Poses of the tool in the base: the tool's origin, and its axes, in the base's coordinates. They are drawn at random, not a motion.
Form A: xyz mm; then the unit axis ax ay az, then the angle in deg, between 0 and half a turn.
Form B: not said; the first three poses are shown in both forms.
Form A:
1: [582 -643 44 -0.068 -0.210 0.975 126.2]
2: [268 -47 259 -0.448 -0.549 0.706 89.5]
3: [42 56 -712 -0.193 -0.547 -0.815 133.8]
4: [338 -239 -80 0.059 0.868 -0.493 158.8]
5: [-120 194 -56 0.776 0.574 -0.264 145.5]
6: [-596 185 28 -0.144 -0.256 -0.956 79.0]
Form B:
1: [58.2 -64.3 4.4 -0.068 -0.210 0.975 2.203]
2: [26.8 -4.7 25.9 -0.448 -0.549 0.706 1.562]
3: [4.2 5.6 -71.2 -0.193 -0.547 -0.815 2.335]
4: [33.8 -23.9 -8.0 0.059 0.868 -0.493 2.772]
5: [-12.0 19.4 -5.6 0.775 0.574 -0.264 2.539]
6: [-59.6 18.5 2.8 -0.144 -0.256 -0.956 1.379]
